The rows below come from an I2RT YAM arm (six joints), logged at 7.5 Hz.
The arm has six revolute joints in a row. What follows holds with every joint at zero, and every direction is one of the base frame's.
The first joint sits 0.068 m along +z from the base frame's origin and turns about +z.
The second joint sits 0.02 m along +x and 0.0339 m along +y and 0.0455 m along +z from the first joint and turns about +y.
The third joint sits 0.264 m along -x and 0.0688 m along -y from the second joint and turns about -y.
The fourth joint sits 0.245 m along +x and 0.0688 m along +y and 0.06 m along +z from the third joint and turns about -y.
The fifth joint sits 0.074 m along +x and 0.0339 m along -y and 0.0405 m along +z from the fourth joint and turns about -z.
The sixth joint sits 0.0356 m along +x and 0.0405 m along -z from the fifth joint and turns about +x.
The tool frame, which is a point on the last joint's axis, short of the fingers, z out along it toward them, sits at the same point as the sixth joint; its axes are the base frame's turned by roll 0, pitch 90 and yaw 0 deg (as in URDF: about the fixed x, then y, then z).
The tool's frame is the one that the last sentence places.
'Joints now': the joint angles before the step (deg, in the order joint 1, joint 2, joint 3, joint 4, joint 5, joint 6). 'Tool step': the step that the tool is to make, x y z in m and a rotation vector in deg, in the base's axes. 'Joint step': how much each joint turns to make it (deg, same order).
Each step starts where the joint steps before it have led.
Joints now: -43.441, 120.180, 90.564, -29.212, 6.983, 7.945
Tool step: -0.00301, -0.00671, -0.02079, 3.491, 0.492, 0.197
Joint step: -1.071, 2.711, -0.022, -0.044, -2.513, -0.022
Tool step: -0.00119, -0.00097, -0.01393, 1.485, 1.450, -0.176
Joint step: -0.196, 1.616, -0.306, -0.153, -0.044, 0.000
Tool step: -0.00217, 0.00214, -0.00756, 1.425, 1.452, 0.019
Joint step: -0.001, 0.570, -0.501, -0.962, -0.001, -0.022
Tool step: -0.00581, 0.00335, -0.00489, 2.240, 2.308, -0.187
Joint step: -0.218, 0.043, -0.548, -2.623, 0.023, -0.043
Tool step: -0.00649, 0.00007, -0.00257, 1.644, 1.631, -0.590
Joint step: -0.590, 0.001, -0.260, -2.055, 0.000, 0.000
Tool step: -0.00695, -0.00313, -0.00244, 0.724, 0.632, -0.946
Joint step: -0.940, -0.002, -0.462, -0.502, -0.044, 0.021
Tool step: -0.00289, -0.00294, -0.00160, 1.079, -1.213, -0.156
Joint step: -0.677, 0.154, -0.130, 0.329, -1.705, 0.000
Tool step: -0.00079, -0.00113, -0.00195, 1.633, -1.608, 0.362
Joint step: -0.371, 0.262, -0.022, 0.173, -2.404, 0.001
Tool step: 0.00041, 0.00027, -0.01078, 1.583, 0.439, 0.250
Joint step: -0.001, 1.464, -0.023, 0.023, -0.786, -0.022
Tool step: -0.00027, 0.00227, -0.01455, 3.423, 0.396, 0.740
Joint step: 0.001, 1.945, 0.001, -0.853, -2.142, -0.196
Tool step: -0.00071, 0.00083, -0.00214, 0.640, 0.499, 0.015
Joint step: -0.001, 0.263, 0.001, -0.547, -0.066, -0.001
